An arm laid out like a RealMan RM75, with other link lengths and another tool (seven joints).
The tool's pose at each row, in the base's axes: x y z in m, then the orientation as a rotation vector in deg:
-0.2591, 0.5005, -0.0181, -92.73, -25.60, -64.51
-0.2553, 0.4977, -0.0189, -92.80, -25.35, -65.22
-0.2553, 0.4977, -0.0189, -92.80, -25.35, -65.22
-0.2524, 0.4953, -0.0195, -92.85, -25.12, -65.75
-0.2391, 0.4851, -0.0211, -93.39, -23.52, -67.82
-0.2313, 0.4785, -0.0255, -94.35, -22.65, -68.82
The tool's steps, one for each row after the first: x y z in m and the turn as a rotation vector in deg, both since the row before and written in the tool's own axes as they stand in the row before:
0.0019, 0.0043, -0.0008, -0.42, 0.44, -0.29
0.0000, 0.0000, 0.0000, 0.00, 0.00, 0.00
0.0015, 0.0034, -0.0008, -0.32, 0.35, -0.19
0.0075, 0.0147, -0.0030, -1.76, 1.50, -0.33
0.0017, 0.0108, -0.0020, -1.44, 0.41, -0.19

